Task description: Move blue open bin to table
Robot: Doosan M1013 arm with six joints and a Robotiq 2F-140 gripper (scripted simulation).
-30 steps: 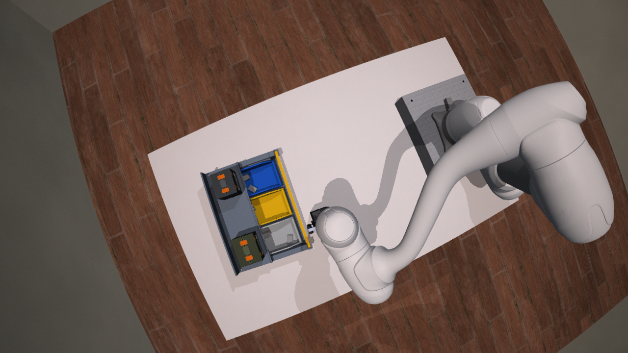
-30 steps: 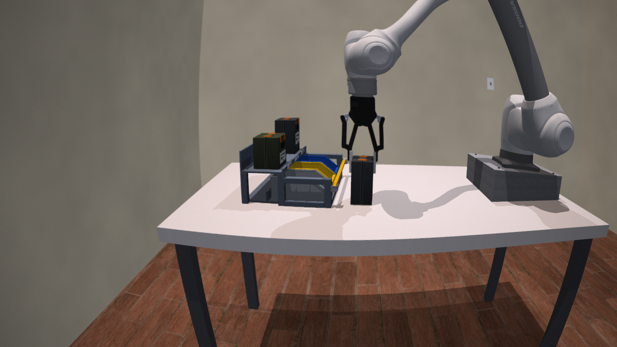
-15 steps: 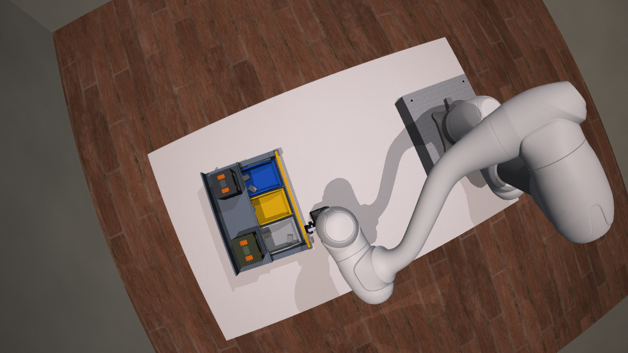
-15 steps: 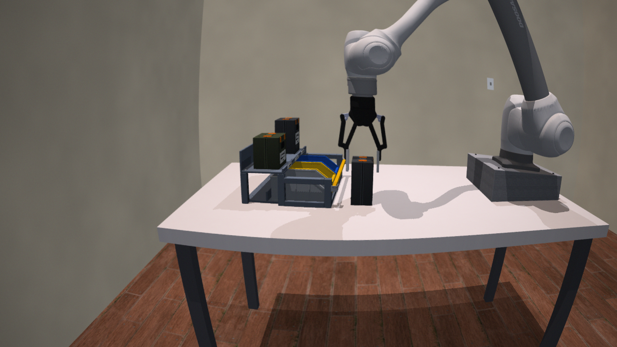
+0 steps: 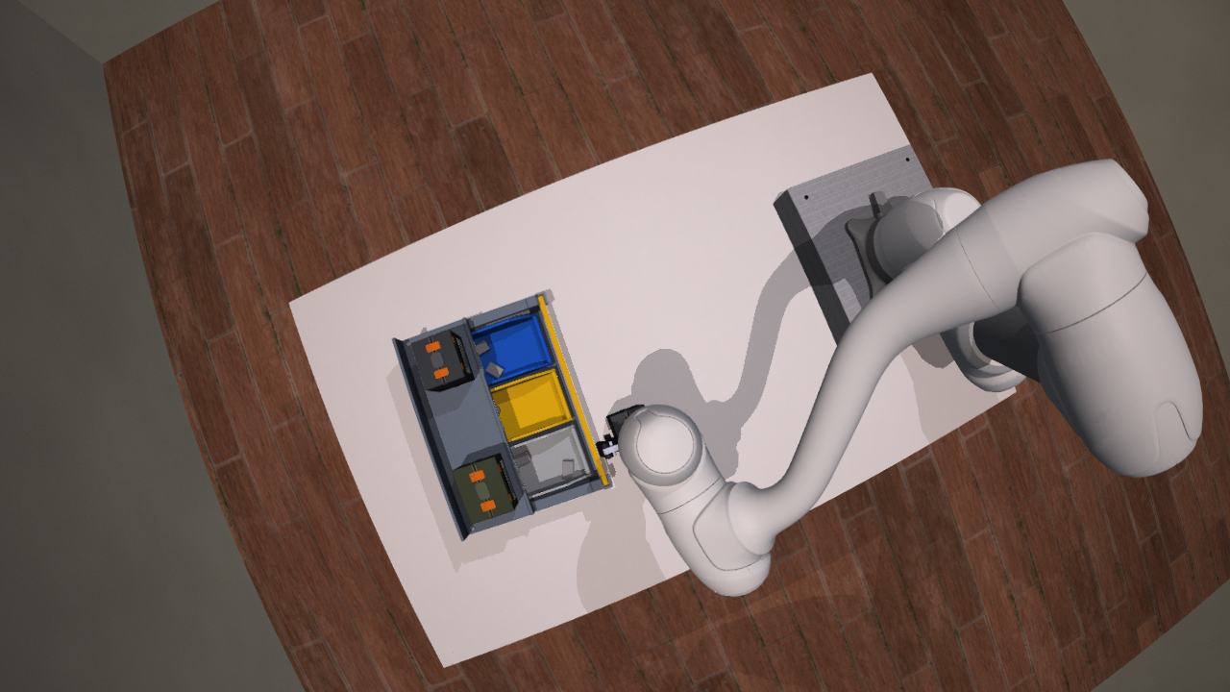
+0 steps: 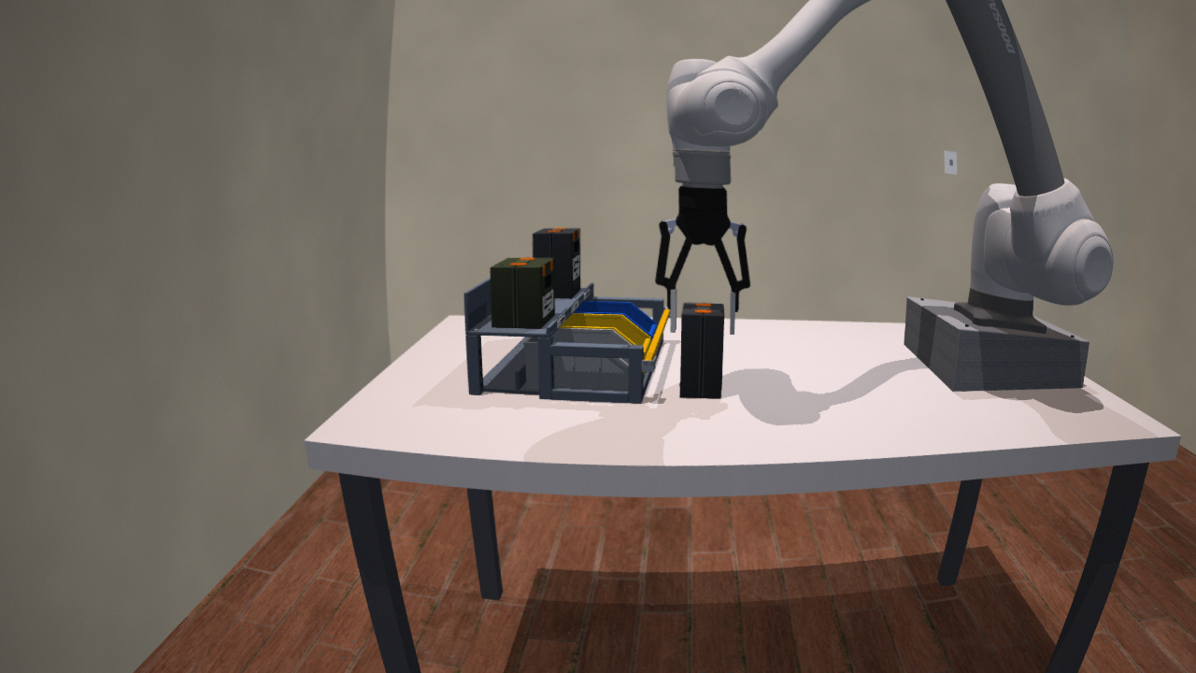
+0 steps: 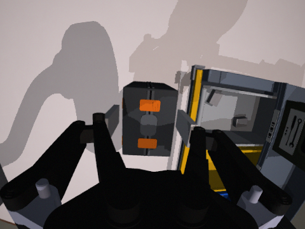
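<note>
My hand is 5 cm above the black box. From my hand the other things lie so: yellow bar (11 cm to the right, 8 cm ahead, 6 cm below); then grey bin (18 cm ahead, 8 cm below, 1 cm to the left); then yellow bin (19 cm ahead, 10 cm to the right, 8 cm below).
</note>
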